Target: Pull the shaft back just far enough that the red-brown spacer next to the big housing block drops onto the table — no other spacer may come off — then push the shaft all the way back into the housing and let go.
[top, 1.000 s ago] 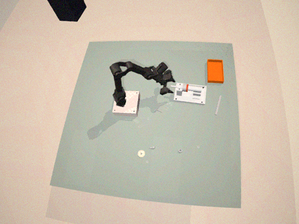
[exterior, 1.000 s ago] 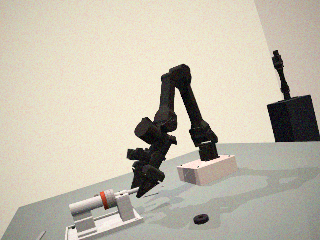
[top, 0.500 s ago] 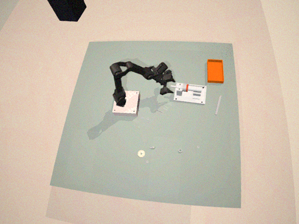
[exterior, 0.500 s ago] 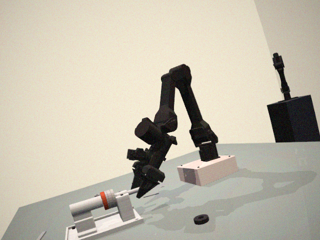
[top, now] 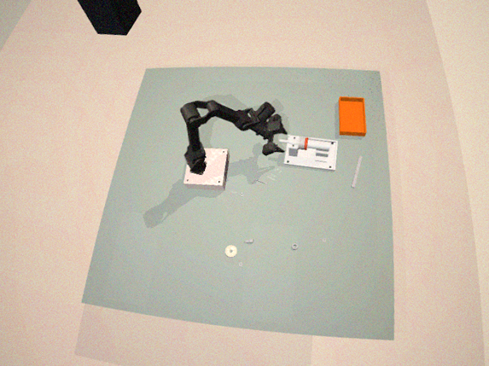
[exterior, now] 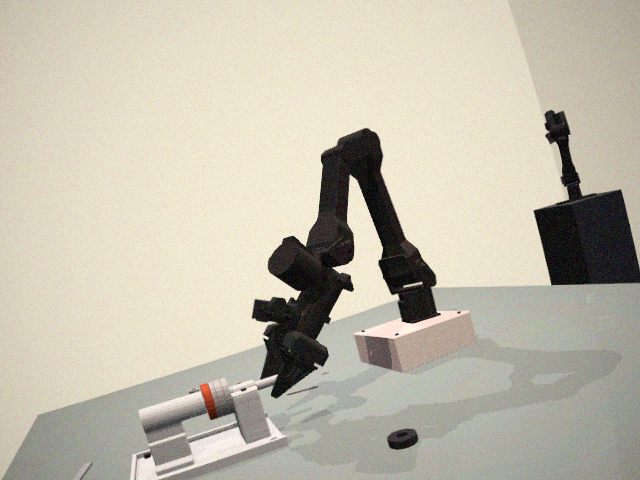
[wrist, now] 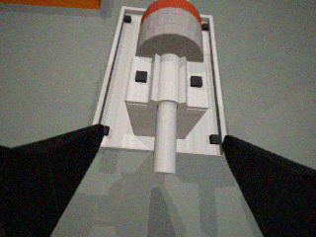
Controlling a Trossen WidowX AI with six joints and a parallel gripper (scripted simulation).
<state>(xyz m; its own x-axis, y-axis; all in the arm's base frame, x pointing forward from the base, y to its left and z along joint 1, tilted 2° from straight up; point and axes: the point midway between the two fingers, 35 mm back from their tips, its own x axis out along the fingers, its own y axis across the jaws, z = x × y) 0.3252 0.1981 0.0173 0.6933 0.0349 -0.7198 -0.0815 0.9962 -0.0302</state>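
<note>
Right now my gripper tip is 70 mm short of the grey shaft, 10 mm to the right of it and 10 mm below it. Round my gripper tip: black ring (130 mm behind, 200 mm to the left, 60 mm below); then orange-red spacer (90 mm ahead, 10 mm to the left, 10 mm above); then grey spacer (70 mm ahead, 10 mm to the left, 10 mm above).
</note>
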